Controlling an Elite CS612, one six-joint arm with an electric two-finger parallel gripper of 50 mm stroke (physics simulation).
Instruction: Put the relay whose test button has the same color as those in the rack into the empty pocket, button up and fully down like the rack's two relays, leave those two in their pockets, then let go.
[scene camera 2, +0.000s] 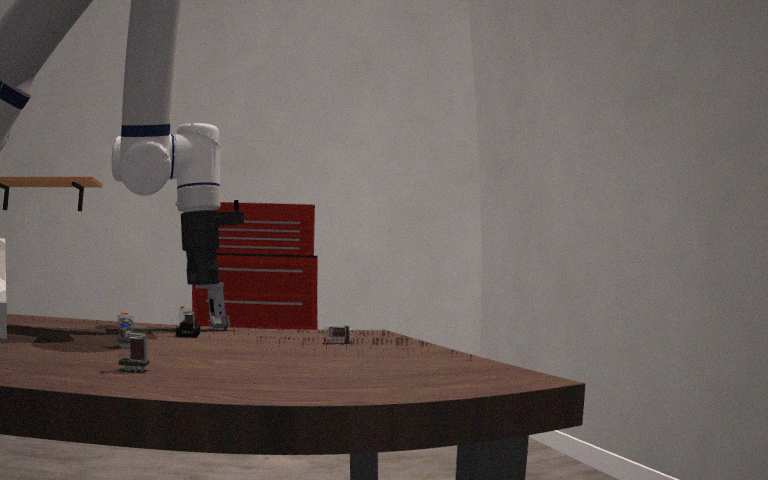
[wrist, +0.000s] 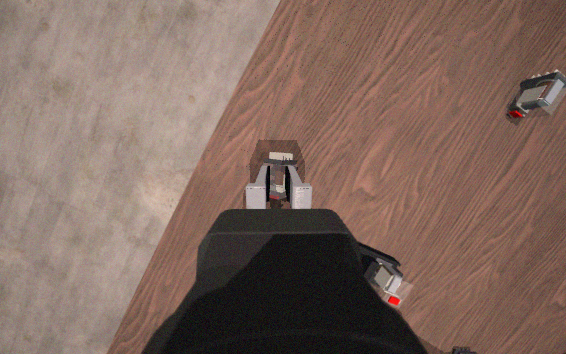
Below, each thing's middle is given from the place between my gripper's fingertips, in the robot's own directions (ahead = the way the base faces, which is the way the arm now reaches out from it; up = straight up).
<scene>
Now: hand 10 cm past the blue-button relay (scene camera 2: 133, 341) and 52 cm to the left of it.
</scene>
